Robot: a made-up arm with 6 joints. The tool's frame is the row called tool. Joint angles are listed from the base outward. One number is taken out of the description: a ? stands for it. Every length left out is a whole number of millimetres.
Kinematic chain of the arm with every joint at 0, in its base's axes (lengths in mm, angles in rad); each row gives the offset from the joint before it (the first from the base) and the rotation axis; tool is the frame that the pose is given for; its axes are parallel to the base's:
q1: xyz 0 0 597 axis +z
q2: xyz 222 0 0 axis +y
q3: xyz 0 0 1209 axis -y
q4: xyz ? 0 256 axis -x
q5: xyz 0 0 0 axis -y
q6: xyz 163 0 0 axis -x
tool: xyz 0 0 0
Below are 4 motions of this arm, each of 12 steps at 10 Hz.
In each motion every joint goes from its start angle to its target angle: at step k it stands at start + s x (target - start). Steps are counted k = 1, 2, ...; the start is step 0. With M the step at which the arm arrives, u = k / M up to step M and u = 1 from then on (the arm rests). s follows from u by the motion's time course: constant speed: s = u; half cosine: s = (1 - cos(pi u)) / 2; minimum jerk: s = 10 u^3 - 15 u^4 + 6 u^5.
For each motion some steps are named. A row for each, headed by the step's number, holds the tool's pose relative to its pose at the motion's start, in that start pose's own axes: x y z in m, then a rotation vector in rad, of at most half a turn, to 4 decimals.
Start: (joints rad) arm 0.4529 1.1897 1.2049 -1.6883 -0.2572 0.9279
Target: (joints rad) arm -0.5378 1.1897 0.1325 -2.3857 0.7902 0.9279
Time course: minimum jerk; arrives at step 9
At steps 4, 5, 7, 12:
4: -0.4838 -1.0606 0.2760 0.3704 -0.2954 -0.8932
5: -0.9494 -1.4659 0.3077 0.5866 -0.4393 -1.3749
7: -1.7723 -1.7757 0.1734 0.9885 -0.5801 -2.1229
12: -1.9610 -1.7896 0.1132 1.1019 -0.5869 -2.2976

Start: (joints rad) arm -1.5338 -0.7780 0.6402 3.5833 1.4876 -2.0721
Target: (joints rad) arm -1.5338 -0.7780 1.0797 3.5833 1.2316 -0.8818
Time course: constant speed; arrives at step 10
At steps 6, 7, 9, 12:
6: -0.2643 -0.0400 -0.1170 -0.5932 -0.0390 -0.3960
7: -0.3084 -0.0397 -0.1398 -0.6882 -0.0163 -0.4664
9: -0.3960 -0.0327 -0.1881 -0.8723 0.0555 -0.6049
12: -0.4392 -0.0261 -0.2135 -0.9607 0.1048 -0.6717

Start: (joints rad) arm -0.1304 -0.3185 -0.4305 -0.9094 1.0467 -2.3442
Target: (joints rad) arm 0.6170 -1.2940 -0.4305 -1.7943 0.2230 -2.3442
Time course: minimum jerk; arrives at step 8
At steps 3, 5, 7, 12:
3: -0.2277 0.0908 -0.3117 0.4178 -0.1818 -0.1900
5: -0.5024 0.5197 -0.6351 1.1452 -0.4766 -0.6716
7: -0.5655 0.8716 -0.6741 1.5863 -0.6048 -1.0182
12: -0.5668 0.8946 -0.6723 1.6143 -0.6108 -1.0408

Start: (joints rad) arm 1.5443 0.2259 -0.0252 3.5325 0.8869 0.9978
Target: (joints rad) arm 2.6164 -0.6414 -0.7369 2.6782 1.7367 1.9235
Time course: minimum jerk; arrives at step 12
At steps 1, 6, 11, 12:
1: -0.0066 -0.0064 -0.0061 -0.0064 0.0035 -0.0042
6: -0.5546 -0.7374 -0.2455 -0.7621 0.3980 -0.4068
11: -0.7674 -1.3626 0.0745 -1.7211 0.8681 -0.8046
12: -0.7674 -1.3673 0.0793 -1.7316 0.8732 -0.8090

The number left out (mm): 1070
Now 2 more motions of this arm.
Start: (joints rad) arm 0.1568 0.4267 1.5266 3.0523 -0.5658 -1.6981
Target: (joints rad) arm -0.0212 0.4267 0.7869 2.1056 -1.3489 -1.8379
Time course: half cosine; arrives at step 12
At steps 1, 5, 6, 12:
1: -0.0044 0.0118 -0.0073 0.0123 0.0093 -0.0021
5: -0.1369 0.2350 -0.1847 0.2032 0.2656 -0.0738
6: -0.2053 0.3032 -0.2588 0.2373 0.3830 -0.1141
12: -0.5617 0.4710 -0.5504 0.1512 0.8770 -0.3382

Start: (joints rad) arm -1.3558 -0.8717 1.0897 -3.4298 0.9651 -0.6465
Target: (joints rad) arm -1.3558 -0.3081 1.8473 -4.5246 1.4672 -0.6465
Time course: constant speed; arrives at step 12
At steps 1, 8, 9, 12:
1: 0.0378 0.0005 0.0063 0.0459 -0.0688 -0.0471
8: 0.2430 0.0472 0.0995 0.2369 -0.5900 -0.4256
9: 0.2624 0.0618 0.1188 0.2447 -0.6677 -0.4857
12: 0.3048 0.1200 0.1841 0.2379 -0.9007 -0.6732

